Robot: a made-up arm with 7 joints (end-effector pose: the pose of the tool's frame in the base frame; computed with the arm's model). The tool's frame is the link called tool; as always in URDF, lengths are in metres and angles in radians.
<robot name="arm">
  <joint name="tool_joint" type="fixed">
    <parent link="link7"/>
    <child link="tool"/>
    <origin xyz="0 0 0" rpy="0 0 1.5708"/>
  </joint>
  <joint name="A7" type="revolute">
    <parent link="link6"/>
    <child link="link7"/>
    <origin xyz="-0.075 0.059 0" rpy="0 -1.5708 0"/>
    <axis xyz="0 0 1"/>
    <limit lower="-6.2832" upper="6.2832" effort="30" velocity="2.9"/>
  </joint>
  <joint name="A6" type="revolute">
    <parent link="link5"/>
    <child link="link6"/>
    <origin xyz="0 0 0" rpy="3.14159 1.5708 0"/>
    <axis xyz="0 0 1"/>
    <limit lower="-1.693" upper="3.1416" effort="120" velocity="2.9"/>
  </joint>
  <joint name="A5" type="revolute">
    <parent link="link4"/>
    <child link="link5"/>
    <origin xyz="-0.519 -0.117 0" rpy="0 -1.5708 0"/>
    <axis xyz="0 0 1"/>
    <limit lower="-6.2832" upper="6.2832" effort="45" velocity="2.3"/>
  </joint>
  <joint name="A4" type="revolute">
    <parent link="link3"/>
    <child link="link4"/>
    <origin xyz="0 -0.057 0" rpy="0 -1.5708 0"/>
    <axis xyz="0 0 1"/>
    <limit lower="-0.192" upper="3.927" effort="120" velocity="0.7"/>
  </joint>
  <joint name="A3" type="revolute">
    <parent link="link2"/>
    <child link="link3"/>
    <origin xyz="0.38 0 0" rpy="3.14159 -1.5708 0"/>
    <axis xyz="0 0 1"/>
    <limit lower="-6.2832" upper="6.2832" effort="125" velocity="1.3"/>
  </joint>
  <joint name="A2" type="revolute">
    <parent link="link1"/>
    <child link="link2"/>
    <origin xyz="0 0 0" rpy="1.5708 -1.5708 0"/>
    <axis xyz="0 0 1"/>
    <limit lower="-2.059" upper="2.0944" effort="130" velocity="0.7"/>
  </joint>
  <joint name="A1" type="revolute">
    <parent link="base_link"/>
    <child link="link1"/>
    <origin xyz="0 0 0.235" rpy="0 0 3.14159"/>
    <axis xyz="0 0 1"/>
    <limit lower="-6.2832" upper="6.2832" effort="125" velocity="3"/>
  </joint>
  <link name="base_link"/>
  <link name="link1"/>
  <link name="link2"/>
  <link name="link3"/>
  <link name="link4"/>
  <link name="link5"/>
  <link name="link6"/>
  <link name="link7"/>
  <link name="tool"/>
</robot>
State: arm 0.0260 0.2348 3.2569 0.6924 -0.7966 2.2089 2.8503
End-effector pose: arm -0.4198 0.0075 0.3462 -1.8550 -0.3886 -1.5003
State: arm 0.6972 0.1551 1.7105 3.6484 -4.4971 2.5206 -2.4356
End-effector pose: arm 0.2524 -0.1941 0.9774 2.6660 0.6623 -1.2045
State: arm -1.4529 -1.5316 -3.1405 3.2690 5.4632 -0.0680 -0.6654
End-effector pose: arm -0.1565 0.9250 0.4492 0.0852 -1.8596 -2.2894
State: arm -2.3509 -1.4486 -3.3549 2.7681 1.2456 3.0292 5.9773
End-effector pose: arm 0.5709 0.6253 0.1948 -0.9873 -1.4189 1.9534
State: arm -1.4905 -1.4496 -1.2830 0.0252 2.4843 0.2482 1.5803
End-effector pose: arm -0.1402 -0.2369 0.2301 1.4023 -0.5269 0.4381
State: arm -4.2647 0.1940 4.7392 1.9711 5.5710 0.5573 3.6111
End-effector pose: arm 0.4461 0.3954 0.9512 -0.3687 1.5048 -0.1904
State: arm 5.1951 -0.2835 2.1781 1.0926 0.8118 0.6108 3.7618
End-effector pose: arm 0.2880 0.6190 0.3272 -0.0974 -3.0201 -0.7588
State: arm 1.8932 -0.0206 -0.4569 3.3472 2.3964 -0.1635 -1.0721
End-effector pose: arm 0.0365 -0.1495 1.1698 0.0975 0.1256 -0.3682
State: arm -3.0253 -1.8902 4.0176 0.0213 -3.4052 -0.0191 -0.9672
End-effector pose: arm -0.2391 0.0611 0.2120 1.3091 -0.6463 -1.6846
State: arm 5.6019 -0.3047 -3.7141 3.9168 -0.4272 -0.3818 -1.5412
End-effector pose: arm -0.0491 -0.3299 0.9699 0.0338 -1.3835 2.7924
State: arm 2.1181 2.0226 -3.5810 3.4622 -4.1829 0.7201 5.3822
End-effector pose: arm -0.2880 0.6846 -0.3709 -0.9926 1.9358 0.7094
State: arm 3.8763 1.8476 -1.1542 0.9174 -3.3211 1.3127 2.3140
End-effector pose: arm -0.4439 0.3761 -0.0639 2.3556 -1.2140 -1.2447
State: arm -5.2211 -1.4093 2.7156 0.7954 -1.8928 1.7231 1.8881
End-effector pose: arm -0.3442 0.0064 -0.2236 1.1342 -0.9377 -1.8486
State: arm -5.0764 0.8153 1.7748 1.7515 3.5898 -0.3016 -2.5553
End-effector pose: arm -0.4555 0.4696 0.7119 -1.2514 -0.9268 1.4181
